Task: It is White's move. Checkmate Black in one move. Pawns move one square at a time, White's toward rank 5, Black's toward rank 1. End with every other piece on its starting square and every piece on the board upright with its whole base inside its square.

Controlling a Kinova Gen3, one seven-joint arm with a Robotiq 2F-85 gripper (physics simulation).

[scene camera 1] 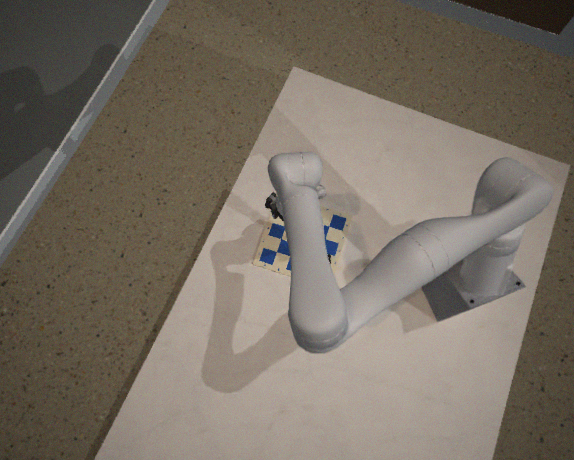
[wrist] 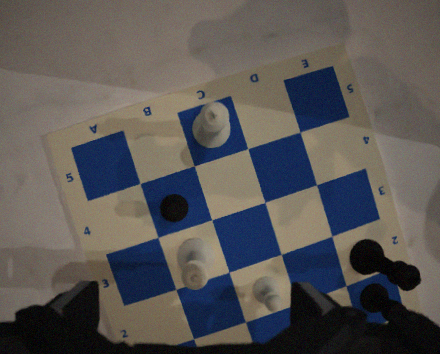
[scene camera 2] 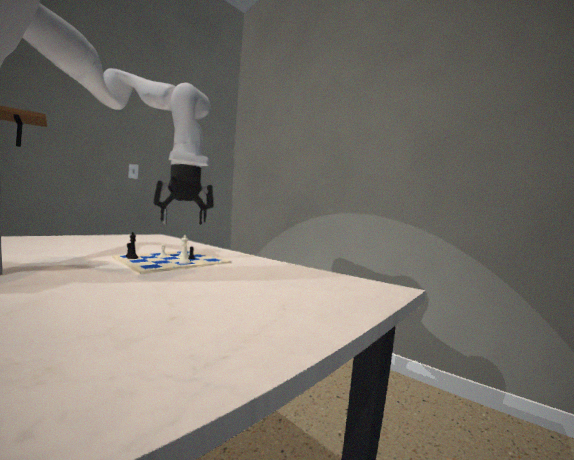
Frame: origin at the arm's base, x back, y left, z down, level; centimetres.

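Seen in the pictures: gripper, between the fingertips: point(wrist: 195, 304) point(scene camera 2: 183, 224); arm's base, origin of its link: point(scene camera 1: 481, 278).
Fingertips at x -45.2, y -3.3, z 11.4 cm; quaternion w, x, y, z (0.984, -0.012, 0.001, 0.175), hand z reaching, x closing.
Note:
Offsets run from my fingertips to a thing's top centre. Level surfaces: height alone.
The blue and cream 5x5 chessboard point(wrist: 59, 160) point(scene camera 1: 272, 243) point(scene camera 2: 225, 261) lies on the table. In the wrist view, a tall white piece @[dz +2.1, dx +3.8, dy -7.9 cm] point(wrist: 211, 132) point(scene camera 2: 184, 251) stands on C5 and another white piece @[dz +3.1, dx +0.0, dy -0.2 cm] point(wrist: 195, 254) on B3. A small white pawn @[dz +5.3, dx +3.7, dy +3.7 cm] point(wrist: 265, 290) point(scene camera 2: 163, 251) is on C2, a small black pawn @[dz +5.3, dx -0.3, dy -3.8 cm] point(wrist: 174, 208) point(scene camera 2: 192, 253) on B4. One black piece @[dz +2.1, dx +11.3, dy +4.2 cm] point(wrist: 366, 256) stands on E2, another black piece @[dz +5.1, dx +11.0, dy +7.3 cm] point(wrist: 374, 297) on E1; types hard to tell. All look upright. My gripper point(scene camera 2: 183, 222) point(wrist: 195, 304) is open and empty, well above the board. The arm hides part of the board in scene camera 1.
The pale table @[dz +9.0 cm] point(scene camera 1: 400, 380) point(scene camera 2: 225, 340) carries the board near one long edge. The arm's base plate point(scene camera 1: 440, 300) is fixed at the right in scene camera 1. The two black pieces stand close together on neighbouring squares. The black pawn stands diagonally next to the C5 piece.

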